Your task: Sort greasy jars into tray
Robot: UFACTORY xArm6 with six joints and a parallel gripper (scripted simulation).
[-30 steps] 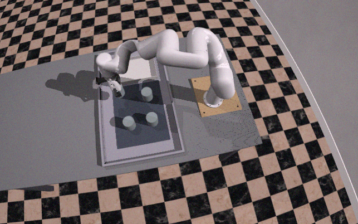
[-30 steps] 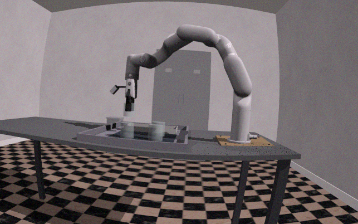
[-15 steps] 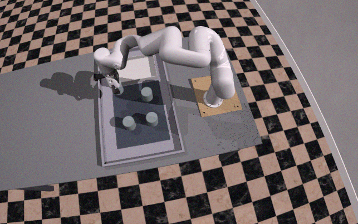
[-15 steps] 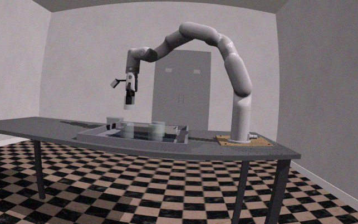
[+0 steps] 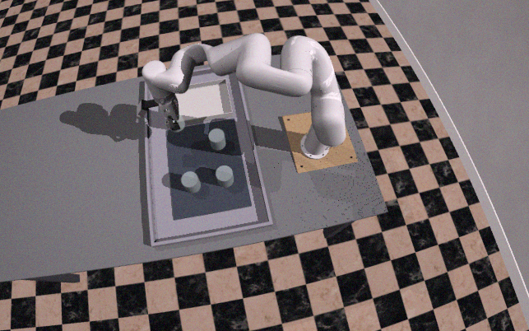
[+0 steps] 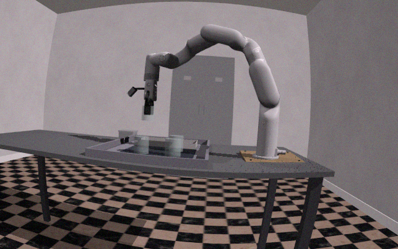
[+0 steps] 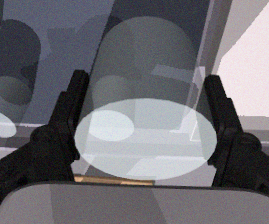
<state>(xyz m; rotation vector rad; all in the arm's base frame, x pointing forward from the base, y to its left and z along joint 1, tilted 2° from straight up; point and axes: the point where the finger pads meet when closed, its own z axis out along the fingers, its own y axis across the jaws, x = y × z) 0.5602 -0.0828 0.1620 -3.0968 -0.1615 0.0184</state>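
Right now the white tray is 6 cm behind my hand, 19 cm to the right of it and 17 cm below it. From my hand the other things lie so: raised grey frame: 7 cm behind, 2 cm to the left, 18 cm below; dark drying mat: 9 cm behind, 13 cm to the left, 17 cm below.
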